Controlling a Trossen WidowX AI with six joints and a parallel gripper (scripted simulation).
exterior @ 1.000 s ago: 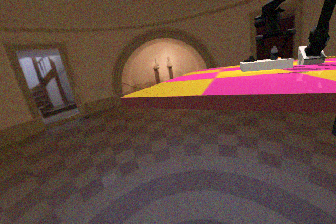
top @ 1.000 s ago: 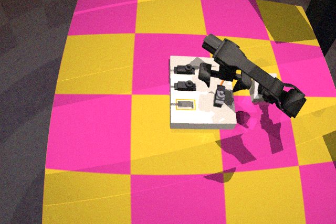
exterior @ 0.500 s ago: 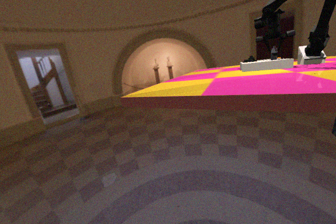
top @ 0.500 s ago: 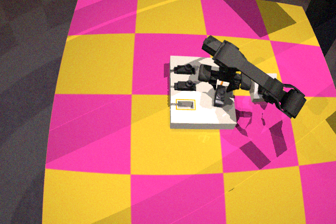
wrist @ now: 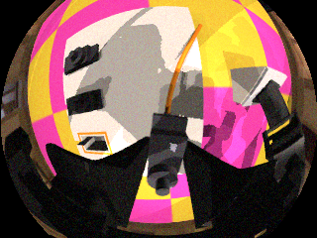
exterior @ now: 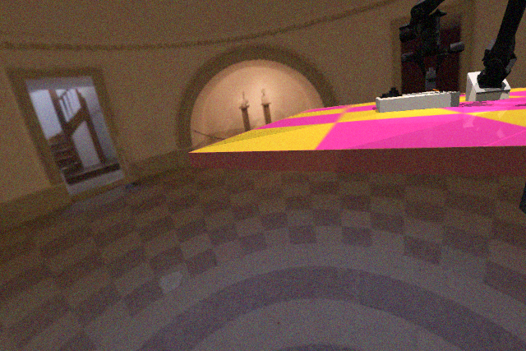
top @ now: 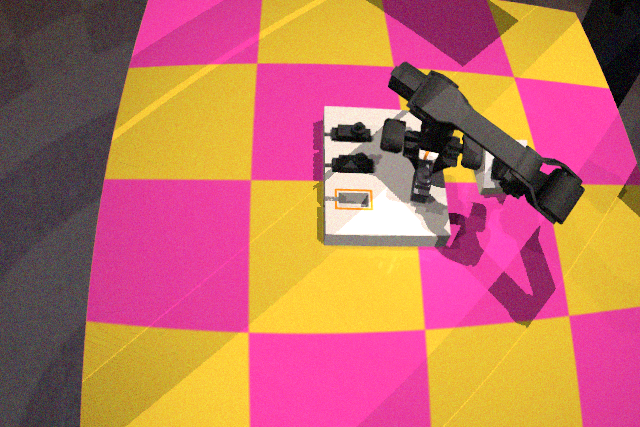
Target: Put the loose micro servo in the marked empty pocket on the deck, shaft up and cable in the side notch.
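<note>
Now: the white deck 20 mm ahead of my gripper tip, 40 mm to the right of it and 80 mm below it.
</note>
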